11 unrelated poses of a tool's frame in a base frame.
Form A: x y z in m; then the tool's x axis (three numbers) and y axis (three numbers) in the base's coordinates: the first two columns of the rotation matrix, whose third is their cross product.
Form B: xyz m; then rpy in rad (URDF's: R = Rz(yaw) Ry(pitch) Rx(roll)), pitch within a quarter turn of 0, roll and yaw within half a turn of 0. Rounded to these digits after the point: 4 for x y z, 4 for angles.
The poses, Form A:
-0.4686 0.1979 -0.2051 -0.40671 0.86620 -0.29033 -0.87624 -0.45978 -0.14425
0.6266 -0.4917 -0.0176 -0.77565 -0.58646 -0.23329 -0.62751 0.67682 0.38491
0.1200 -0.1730 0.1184 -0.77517 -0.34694 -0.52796 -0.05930 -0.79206 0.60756
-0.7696 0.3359 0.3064 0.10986 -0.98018 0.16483 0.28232 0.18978 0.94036
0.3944 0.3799 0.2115 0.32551 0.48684 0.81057 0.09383 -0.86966 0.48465
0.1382 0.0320 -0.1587 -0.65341 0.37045 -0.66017 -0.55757 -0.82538 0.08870
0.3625 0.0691 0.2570 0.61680 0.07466 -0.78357 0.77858 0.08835 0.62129
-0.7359 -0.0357 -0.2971 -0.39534 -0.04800 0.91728 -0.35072 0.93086 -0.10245
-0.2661 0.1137 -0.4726 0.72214 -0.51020 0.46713 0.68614 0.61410 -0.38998
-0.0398 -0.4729 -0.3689 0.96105 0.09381 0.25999 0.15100 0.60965 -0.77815
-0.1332 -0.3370 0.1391 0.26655 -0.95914 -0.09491 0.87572 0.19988 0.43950
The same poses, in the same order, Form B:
-0.4686 0.1979 -0.2051 -0.1513 0.2946 2.0098
0.6266 -0.4917 -0.0176 2.7346 0.2355 -2.4942
0.1200 -0.1730 0.1184 0.7972 0.5562 -2.7208
-0.7696 0.3359 0.3064 1.2643 -0.1656 -1.4592
0.3944 0.3799 0.2115 2.1668 -0.9451 0.9814
0.1382 0.0320 -0.1587 0.1184 0.7210 2.6258
0.3625 0.0691 0.2570 1.5766 0.9004 0.1205
-0.7359 -0.0357 -0.2971 -2.8814 -1.1612 -3.0208
-0.2661 0.1137 -0.4726 -0.4568 -0.4860 -0.6151
-0.0398 -0.4729 -0.3689 -0.9371 -0.2630 0.0973
-0.1332 -0.3370 0.1391 0.4573 0.0951 -1.2997

